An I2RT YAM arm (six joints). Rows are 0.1 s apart.
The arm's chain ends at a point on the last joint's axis. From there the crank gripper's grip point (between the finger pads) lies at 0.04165 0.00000 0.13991 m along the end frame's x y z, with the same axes.
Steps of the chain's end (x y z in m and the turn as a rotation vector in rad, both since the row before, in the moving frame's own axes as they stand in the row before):
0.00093, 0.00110, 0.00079, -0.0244, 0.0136, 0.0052
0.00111, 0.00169, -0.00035, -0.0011, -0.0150, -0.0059
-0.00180, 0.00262, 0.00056, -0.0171, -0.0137, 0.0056
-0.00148, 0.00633, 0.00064, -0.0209, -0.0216, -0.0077
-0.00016, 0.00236, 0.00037, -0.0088, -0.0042, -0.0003
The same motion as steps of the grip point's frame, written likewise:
0.00282, 0.00473, 0.00017, -0.0244, 0.0136, 0.0052
-0.00099, 0.00160, 0.00026, -0.0011, -0.0150, -0.0059
-0.00373, 0.00524, 0.00109, -0.0171, -0.0137, 0.0056
-0.00450, 0.00895, 0.00148, -0.0209, -0.0216, -0.0077
-0.00075, 0.00358, 0.00054, -0.0088, -0.0042, -0.0003

